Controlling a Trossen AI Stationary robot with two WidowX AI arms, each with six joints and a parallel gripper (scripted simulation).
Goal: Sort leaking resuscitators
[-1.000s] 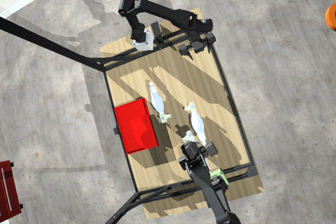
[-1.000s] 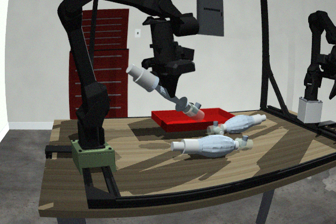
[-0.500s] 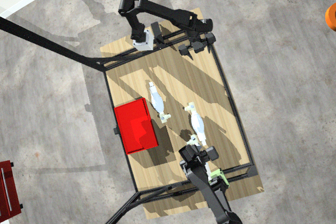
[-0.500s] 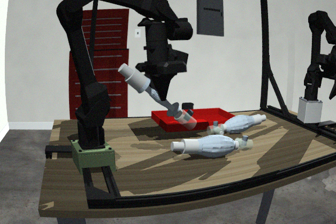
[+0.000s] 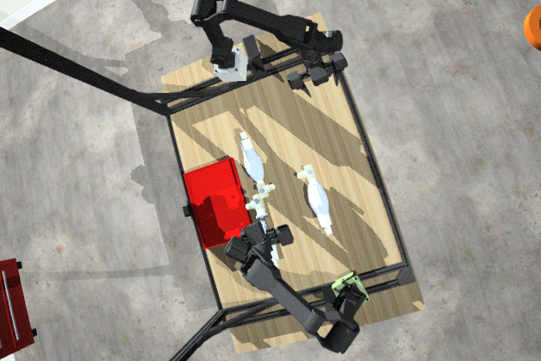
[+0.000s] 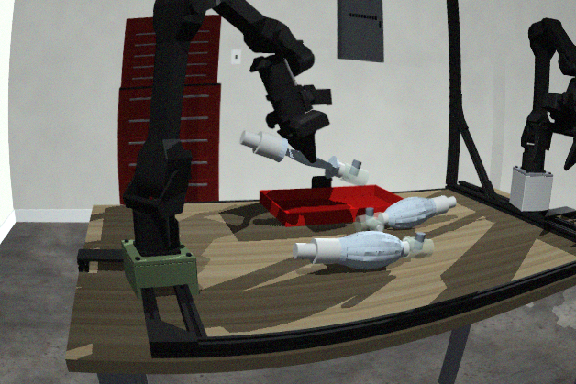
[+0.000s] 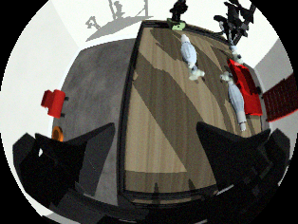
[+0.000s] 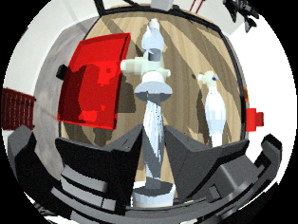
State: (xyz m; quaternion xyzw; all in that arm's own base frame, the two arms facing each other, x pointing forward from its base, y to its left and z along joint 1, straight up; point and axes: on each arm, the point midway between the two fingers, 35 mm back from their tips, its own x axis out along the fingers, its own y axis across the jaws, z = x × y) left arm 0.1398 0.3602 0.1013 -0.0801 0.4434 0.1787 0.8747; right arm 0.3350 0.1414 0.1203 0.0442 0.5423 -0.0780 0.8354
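Right now my right hand is 18 cm to the right of the red tray, 17 cm above it and 16 cm past it.
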